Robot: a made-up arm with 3 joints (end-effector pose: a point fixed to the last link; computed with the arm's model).
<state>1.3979 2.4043 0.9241</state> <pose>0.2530 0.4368 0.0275 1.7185 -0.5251 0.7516</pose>
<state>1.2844 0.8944 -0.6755</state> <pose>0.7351 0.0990 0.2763 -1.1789 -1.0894 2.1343</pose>
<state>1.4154 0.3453 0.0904</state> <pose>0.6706 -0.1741 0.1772 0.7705 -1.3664 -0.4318</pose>
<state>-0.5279 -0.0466 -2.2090</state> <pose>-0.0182 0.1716 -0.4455 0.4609 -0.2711 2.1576</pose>
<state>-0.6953 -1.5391 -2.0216</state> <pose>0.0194 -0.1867 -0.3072 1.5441 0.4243 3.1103</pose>
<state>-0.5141 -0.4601 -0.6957</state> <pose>0.0473 -0.2931 -0.2990 0.0236 0.6755 0.8269</pose>
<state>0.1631 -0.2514 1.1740</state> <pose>-0.0804 -0.1832 -0.3249 0.0574 -0.2933 -1.2031</pose>
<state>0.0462 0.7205 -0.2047</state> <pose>0.1986 -0.0155 -0.5167 0.7028 -0.1802 0.1559</pose>
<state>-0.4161 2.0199 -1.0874</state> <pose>0.1766 0.3887 -0.2682 2.0628 -0.5725 -0.4750</pose>
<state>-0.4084 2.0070 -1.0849</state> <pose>0.1780 0.3882 -0.2710 2.0537 -0.5825 -0.4638</pose>
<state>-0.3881 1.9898 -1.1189</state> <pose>0.1921 0.3835 -0.2663 2.0587 -0.6378 -0.4730</pose>
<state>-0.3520 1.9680 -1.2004</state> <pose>0.2209 0.3738 -0.2493 2.0904 -0.7506 -0.5157</pose>
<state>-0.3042 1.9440 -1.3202</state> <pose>0.2571 0.3606 -0.2184 2.1690 -0.9049 -0.6087</pose>
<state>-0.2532 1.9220 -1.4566</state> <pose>0.2901 0.3468 -0.1771 2.3279 -1.0645 -0.7822</pose>
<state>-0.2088 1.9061 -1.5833</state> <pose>0.3124 0.3351 -0.1348 2.5953 -1.1845 -1.0621</pose>
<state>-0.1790 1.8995 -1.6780</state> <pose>0.3232 0.3267 -0.1015 2.9027 -1.2377 -1.3792</pose>
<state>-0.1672 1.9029 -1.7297</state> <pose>0.3264 0.3218 -0.0829 3.0893 -1.2430 -1.5729</pose>
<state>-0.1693 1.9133 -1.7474</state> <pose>0.3259 0.3193 -0.0763 3.1333 -1.2334 -1.6220</pose>
